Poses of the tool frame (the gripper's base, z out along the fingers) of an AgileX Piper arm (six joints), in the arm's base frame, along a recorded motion.
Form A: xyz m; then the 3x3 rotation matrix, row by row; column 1 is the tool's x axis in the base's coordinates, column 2 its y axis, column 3 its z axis. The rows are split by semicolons.
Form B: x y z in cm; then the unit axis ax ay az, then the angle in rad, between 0 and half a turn. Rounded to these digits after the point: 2 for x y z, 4 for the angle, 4 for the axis.
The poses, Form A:
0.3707 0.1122 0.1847; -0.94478 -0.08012 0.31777; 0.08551 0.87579 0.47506; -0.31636 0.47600 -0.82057
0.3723 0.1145 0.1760; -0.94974 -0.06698 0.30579; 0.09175 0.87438 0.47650; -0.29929 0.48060 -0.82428
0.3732 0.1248 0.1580; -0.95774 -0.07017 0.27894; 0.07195 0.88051 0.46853; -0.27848 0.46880 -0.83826
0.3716 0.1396 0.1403; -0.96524 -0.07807 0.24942; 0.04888 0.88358 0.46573; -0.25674 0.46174 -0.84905
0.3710 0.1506 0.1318; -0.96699 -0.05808 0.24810; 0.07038 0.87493 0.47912; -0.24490 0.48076 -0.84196
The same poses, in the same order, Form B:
37.07 11.22 18.47 0.0014 0.9675 0.2527 2.8077
37.23 11.45 17.60 0.0066 0.9672 0.2537 2.8235
37.32 12.48 15.80 0.0005 0.9690 0.2470 2.8498
37.16 13.96 14.03 -0.0077 0.9699 0.2433 2.8776
37.10 15.06 13.18 0.0032 0.9677 0.2521 2.8840

